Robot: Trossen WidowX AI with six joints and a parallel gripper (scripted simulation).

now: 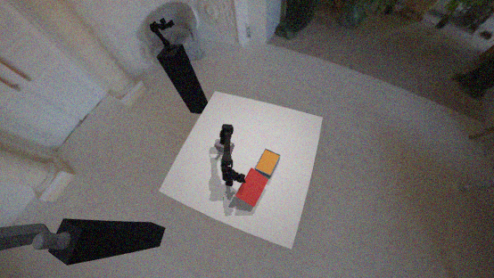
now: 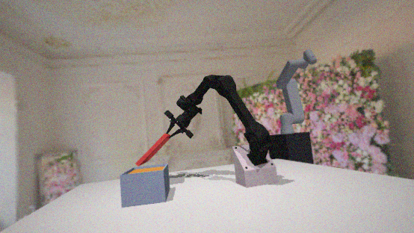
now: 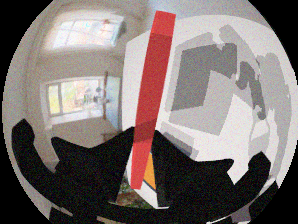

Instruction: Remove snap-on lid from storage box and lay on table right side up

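The red lid is 6 cm ahead of my gripper tip, 5 cm below it and 2 cm to the right of it. From my gripper tip the other things lie so: storage box 24 cm to the left, 17 cm below, 14 cm ahead.
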